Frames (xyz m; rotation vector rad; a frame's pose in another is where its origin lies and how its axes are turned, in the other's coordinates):
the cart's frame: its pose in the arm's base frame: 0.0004 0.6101 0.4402 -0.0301 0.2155 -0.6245
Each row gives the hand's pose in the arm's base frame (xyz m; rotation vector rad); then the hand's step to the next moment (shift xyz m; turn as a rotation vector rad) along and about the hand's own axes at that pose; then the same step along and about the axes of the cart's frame.
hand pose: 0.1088 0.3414 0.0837 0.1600 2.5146 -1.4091
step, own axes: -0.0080 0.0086 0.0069 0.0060 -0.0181 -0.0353
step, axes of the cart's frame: 0.0107 0.0060 -0.0059 -0.0301 0.0047 0.0262
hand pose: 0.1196 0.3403 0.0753 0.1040 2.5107 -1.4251
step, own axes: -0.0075 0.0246 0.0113 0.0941 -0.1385 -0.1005
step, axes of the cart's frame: 0.0135 0.0131 -0.0209 -0.1381 -0.0843 0.1093
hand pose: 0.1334 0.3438 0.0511 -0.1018 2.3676 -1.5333
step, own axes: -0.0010 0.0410 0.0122 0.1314 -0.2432 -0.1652
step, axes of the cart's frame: 0.0111 0.0147 -0.0386 -0.2140 -0.1296 0.2028
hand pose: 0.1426 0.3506 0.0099 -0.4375 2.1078 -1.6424
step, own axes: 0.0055 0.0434 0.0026 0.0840 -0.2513 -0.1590
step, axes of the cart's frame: 0.0027 0.0072 -0.0431 -0.1915 -0.0924 0.2242
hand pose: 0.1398 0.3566 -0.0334 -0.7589 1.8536 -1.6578
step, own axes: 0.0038 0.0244 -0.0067 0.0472 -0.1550 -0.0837
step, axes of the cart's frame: -0.0048 0.0004 -0.0251 -0.1033 -0.0545 0.1401
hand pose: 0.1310 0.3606 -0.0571 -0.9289 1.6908 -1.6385
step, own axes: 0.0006 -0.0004 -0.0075 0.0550 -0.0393 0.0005
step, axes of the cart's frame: -0.0075 -0.0007 -0.0007 -0.0041 -0.0566 0.0367
